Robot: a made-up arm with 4 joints.
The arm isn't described. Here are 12 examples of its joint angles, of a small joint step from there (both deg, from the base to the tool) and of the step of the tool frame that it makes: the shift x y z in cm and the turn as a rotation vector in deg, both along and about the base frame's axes.
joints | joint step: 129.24 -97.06 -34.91 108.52 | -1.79 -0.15 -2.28 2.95
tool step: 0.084 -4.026 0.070 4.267 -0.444 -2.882
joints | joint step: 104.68 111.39 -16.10 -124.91 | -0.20 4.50 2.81 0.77
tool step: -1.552 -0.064 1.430 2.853 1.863 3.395
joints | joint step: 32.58 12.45 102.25 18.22 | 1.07 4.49 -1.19 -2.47
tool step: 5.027 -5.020 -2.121 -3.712 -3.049 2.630
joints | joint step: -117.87 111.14 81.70 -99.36 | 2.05 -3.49 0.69 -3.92
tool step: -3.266 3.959 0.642 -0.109 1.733 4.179
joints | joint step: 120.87 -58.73 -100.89 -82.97 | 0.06 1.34 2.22 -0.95
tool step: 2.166 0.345 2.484 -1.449 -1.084 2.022
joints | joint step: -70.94 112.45 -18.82 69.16 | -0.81 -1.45 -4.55 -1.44
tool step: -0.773 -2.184 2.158 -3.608 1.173 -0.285
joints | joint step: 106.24 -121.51 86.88 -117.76 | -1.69 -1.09 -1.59 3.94
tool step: 0.801 0.761 3.818 0.950 -4.386 -0.201
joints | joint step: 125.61 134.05 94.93 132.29 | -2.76 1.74 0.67 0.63
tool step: 0.489 1.450 -3.558 2.791 1.770 0.970
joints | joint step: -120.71 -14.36 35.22 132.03 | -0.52 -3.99 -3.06 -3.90
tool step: 0.344 -1.068 -2.210 -0.695 -3.421 -1.186
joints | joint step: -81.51 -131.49 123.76 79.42 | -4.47 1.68 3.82 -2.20
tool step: -3.901 -2.409 -1.300 2.735 -3.865 0.025
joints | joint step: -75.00 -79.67 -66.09 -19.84 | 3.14 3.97 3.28 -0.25
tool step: 4.108 -0.770 -7.431 -6.296 -0.281 -4.171
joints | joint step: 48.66 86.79 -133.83 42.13 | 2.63 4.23 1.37 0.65
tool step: -2.772 1.831 1.431 -1.267 -3.389 3.258
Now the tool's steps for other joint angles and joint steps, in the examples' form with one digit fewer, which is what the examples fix.
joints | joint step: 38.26 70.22 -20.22 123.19 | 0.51 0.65 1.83 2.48
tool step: -0.83 -0.88 -0.08 0.94 0.46 -2.13
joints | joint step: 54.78 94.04 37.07 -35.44 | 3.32 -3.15 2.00 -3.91
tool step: -2.11 -2.65 0.38 -1.22 -1.90 -1.34
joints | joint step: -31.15 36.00 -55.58 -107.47 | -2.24 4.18 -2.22 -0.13
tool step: 0.69 -0.39 5.63 0.95 -4.56 -0.74
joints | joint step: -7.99 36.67 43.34 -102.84 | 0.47 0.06 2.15 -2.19
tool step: -1.75 0.85 -0.56 -0.41 -1.25 -2.83
